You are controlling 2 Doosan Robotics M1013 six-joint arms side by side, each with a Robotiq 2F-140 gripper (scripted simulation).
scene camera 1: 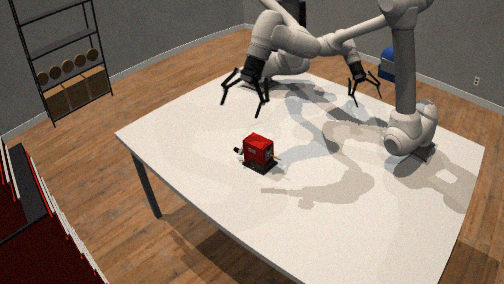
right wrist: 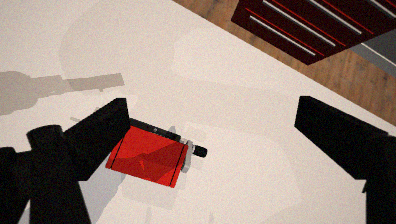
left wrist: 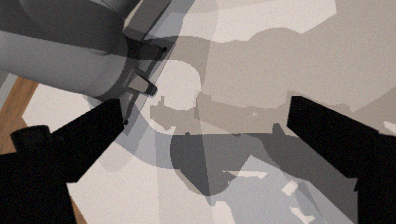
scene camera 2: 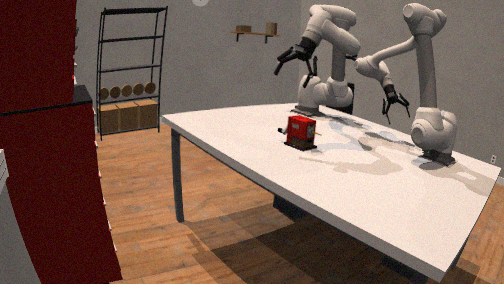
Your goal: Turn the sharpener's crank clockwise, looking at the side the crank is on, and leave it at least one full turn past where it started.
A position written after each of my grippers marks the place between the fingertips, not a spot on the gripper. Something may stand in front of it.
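Note:
My left gripper (left wrist: 205,112). My right gripper (right wrist: 212,112); red sharpener (right wrist: 147,152). The sharpener (scene camera 2: 300,135) too.

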